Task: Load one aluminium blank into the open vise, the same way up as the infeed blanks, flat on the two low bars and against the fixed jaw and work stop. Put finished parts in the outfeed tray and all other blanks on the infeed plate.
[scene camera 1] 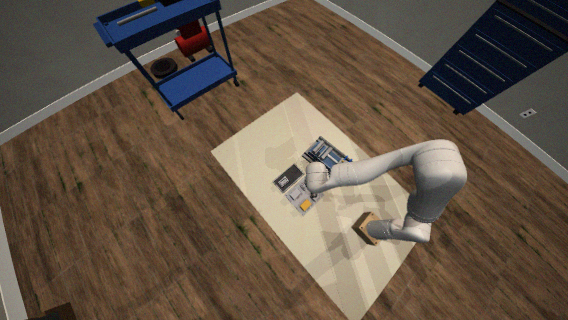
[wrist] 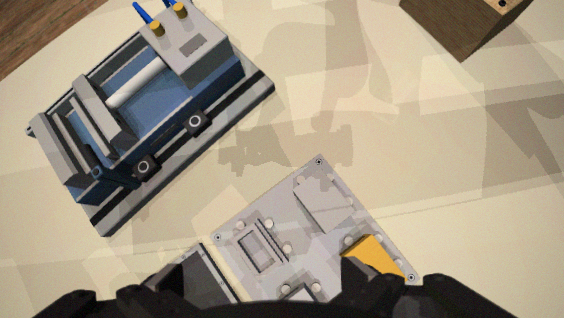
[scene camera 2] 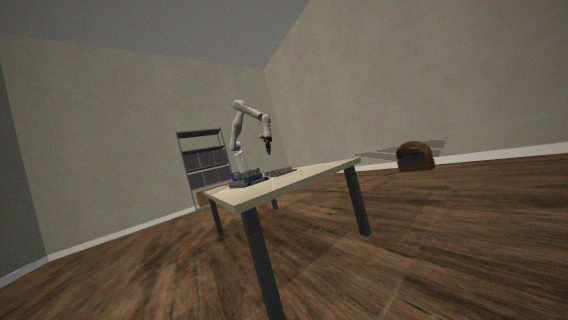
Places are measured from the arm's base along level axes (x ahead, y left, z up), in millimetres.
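Pixels of known places: gripper, between the fingertips: (wrist: pixel 263 279) (scene camera 2: pixel 268 153); arm's base, origin of its link: (scene camera 1: pixel 373 229) (scene camera 2: pixel 244 171).
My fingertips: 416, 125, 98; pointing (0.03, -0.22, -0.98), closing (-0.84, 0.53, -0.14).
Ahead of a thing's pixels: the offset from my fingertips to its middle, as dx, dy, dz. "*": to the spot under its first point.
The vise @(+50, -256, -146) (scene camera 1: pixel 327 152) (scene camera 2: pixel 246 178) (wrist: pixel 165 100) stands open at upper left in the wrist view. Its two low bars @(* +103, -238, -115) (wrist: pixel 91 127) lie bare beside the fixed jaw (wrist: pixel 56 150), near the dark work stop @(+113, -196, -105) (wrist: pixel 92 155). The infeed plate @(-22, +24, -191) (wrist: pixel 280 202) bears a plain grey block @(-69, -22, -169) (wrist: pixel 324 206), a pocketed grey blank @(+22, -19, -170) (wrist: pixel 257 250), an orange block @(-71, +67, -169) (scene camera 1: pixel 305 205) (wrist: pixel 375 254) and a partly hidden blank @(* +9, +44, -151) (wrist: pixel 300 295). The dark outfeed tray (scene camera 1: pixel 296 173) (wrist: pixel 195 272) holds a light part @(+126, +74, -172) (scene camera 1: pixel 283 181). My gripper (scene camera 2: pixel 268 151) (wrist: pixel 263 279) is open and empty, above plate and tray.
The vise's screw housing @(* -45, -246, -98) (wrist: pixel 187 42) carries brass fittings and blue hoses @(* -21, -309, -86) (wrist: pixel 142 12). Small pegs @(* -6, -2, -179) (wrist: pixel 287 248) stand up from the infeed plate. The wooden base block (scene camera 1: pixel 363 227) (wrist: pixel 450 32) stands at upper right in the wrist view. A blue cart (scene camera 1: pixel 197 82) stands beyond the table.
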